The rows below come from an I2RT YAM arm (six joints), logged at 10 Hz.
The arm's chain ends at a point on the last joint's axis. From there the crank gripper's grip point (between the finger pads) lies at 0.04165 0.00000 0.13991 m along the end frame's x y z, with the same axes.
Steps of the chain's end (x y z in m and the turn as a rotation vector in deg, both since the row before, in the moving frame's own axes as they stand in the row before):
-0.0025 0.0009 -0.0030 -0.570 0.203 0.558
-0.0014 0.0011 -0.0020 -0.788 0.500 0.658
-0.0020 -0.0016 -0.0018 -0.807 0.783 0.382
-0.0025 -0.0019 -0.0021 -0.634 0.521 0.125
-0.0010 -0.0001 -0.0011 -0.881 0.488 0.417
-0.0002 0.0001 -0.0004 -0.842 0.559 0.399
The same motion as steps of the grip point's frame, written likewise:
-0.0020 0.0027 -0.0032 -0.570 0.203 0.558
-0.0002 0.0035 -0.0024 -0.788 0.500 0.658
-0.0001 0.0007 -0.0024 -0.807 0.783 0.382
-0.0012 -0.0003 -0.0025 -0.634 0.521 0.125
0.0002 0.0024 -0.0015 -0.881 0.488 0.417
0.0012 0.0024 -0.0008 -0.842 0.559 0.399

